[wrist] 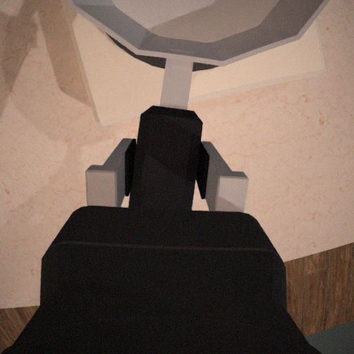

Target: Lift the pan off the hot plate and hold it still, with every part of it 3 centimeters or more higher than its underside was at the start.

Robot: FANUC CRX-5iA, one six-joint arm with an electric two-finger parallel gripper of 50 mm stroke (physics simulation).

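The grey pan (pixel 200 47) shows in part at the top of the wrist view, with its open side facing the camera. Its handle has a grey neck and a thick black grip (pixel 171 127) that points down towards my gripper. My gripper (pixel 165 157) is shut on the black grip, with one dark pad against each side. The pale square hot plate (pixel 280 68) lies beneath the pan, and its dark round burner (pixel 202 66) shows past the pan's near rim. The pan appears slightly above the burner, but its underside is hidden and the height cannot be told.
The pale, speckled table top (pixel 300 165) surrounds the hot plate. Its curved edge runs across the lower right, with brown wooden floor (pixel 320 285) beyond. Shadows fall across the table and hot plate at the upper left.
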